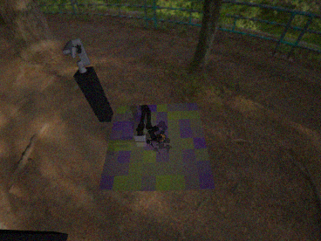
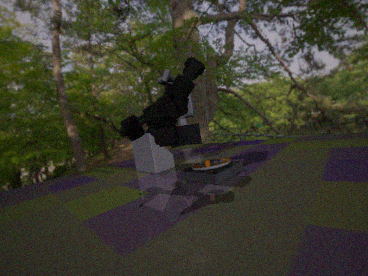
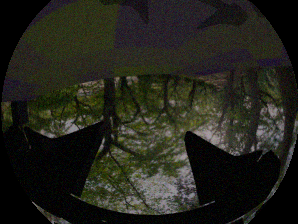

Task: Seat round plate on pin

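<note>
Now: the round plate 17 cm to the left of my gripper tip, 12 cm below it and 5 cm ahead of it. Also, from my gripper tip: dark base: 19 cm to the left, 13 cm below, 4 cm ahead.
</note>
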